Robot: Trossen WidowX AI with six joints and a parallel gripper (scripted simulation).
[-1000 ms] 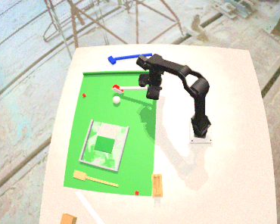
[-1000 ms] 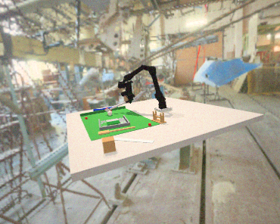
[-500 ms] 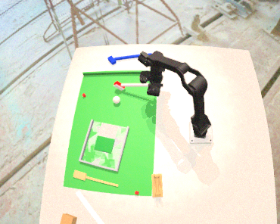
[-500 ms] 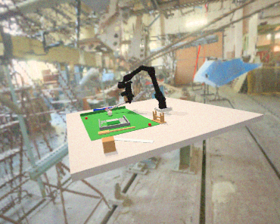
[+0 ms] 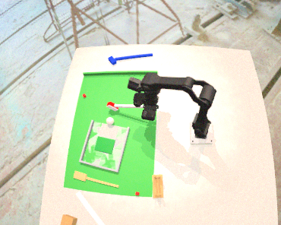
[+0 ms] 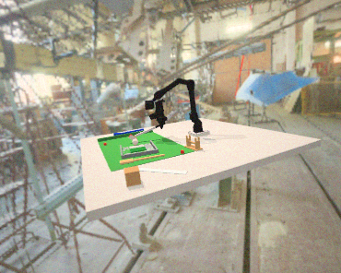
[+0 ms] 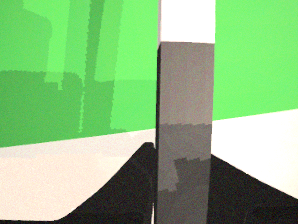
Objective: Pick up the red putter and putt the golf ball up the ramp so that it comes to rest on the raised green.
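The red putter is 110 mm ahead of my gripper tip. Round my gripper tip: wooden rack 100 mm behind, 380 mm to the left, 40 mm below; then white golf ball 220 mm ahead, 80 mm to the left, 50 mm below; then green mat 210 mm ahead, 110 mm to the left, 70 mm below.
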